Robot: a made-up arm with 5 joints. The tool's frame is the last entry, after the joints. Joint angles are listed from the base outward. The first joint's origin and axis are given. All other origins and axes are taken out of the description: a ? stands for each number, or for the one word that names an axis. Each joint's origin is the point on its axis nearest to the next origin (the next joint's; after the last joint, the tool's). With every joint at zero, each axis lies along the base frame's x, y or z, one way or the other. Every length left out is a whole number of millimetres.
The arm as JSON. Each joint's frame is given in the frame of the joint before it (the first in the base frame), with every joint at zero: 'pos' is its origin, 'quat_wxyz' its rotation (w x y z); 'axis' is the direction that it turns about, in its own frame. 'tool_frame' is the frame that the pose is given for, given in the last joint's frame.
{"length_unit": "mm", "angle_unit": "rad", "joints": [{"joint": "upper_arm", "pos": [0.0, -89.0, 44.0], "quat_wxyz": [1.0, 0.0, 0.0, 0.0], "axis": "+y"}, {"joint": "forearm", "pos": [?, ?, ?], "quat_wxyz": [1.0, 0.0, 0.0, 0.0], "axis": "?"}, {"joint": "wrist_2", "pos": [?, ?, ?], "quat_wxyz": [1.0, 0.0, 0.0, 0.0], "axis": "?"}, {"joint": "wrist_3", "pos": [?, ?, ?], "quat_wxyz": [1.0, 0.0, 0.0, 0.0], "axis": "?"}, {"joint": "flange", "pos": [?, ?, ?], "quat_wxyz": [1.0, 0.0, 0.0, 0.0], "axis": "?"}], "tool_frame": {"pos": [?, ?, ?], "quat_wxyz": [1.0, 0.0, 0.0, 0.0]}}
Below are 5 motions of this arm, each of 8 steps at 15 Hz.
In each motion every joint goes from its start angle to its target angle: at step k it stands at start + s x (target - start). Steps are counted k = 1, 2, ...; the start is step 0. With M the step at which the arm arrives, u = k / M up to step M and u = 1 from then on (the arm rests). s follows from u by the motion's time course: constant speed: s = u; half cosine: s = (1 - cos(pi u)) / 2; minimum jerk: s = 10 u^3 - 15 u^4 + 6 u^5.
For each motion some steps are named. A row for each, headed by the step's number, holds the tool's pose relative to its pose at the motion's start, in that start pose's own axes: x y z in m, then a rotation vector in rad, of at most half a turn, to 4 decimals.
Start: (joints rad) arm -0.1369 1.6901 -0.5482 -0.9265 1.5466
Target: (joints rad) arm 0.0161 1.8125 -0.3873 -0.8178 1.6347
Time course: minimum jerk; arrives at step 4
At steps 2, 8:
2: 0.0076 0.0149 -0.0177 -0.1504 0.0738 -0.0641
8: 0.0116 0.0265 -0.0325 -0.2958 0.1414 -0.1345

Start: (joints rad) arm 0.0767 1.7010 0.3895 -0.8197 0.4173
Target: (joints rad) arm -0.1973 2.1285 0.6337 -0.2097 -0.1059
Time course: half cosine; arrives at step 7
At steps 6, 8:
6: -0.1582 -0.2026 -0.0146 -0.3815 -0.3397 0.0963
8: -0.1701 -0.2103 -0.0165 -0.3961 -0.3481 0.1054

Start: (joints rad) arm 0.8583 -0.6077 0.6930 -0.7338 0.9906
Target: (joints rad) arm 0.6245 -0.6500 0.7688 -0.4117 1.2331
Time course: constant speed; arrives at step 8
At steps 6, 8:
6: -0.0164 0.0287 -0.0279 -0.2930 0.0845 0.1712
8: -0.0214 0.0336 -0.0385 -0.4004 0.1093 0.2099

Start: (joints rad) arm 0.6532 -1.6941 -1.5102 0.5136 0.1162
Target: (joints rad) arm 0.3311 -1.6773 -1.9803 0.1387 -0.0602
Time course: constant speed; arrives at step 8
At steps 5, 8:
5: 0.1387 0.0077 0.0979 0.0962 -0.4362 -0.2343
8: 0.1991 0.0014 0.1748 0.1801 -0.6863 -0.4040

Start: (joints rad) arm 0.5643 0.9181 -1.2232 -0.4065 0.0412
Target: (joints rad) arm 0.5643 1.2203 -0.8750 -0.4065 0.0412
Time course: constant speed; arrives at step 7
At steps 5, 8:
5: -0.0504 -0.0307 -0.0090 -0.1961 0.1887 0.1848
8: -0.0665 -0.0509 -0.0047 -0.2863 0.2575 0.2517

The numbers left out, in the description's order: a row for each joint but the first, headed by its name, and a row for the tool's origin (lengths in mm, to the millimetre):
forearm: xyz 164.0 0.0 224.0, axis -x
wrist_2: xyz 0.0 -215.0 45.0, axis +y
wrist_3: xyz -26.0 0.0 -381.0, axis +z
flange: xyz 70.0 79.0 0.0, axis +y
tool: xyz 75.0 0.0 -6.0

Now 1 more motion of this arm.
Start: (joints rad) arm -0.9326 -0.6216 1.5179 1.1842 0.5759
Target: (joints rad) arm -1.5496 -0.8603 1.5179 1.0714 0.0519
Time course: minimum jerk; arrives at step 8
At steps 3, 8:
3: 0.0114 -0.0530 -0.0279 -0.1621 -0.1048 -0.0437
8: 0.0110 -0.1961 -0.0603 -0.6026 -0.3384 -0.0442

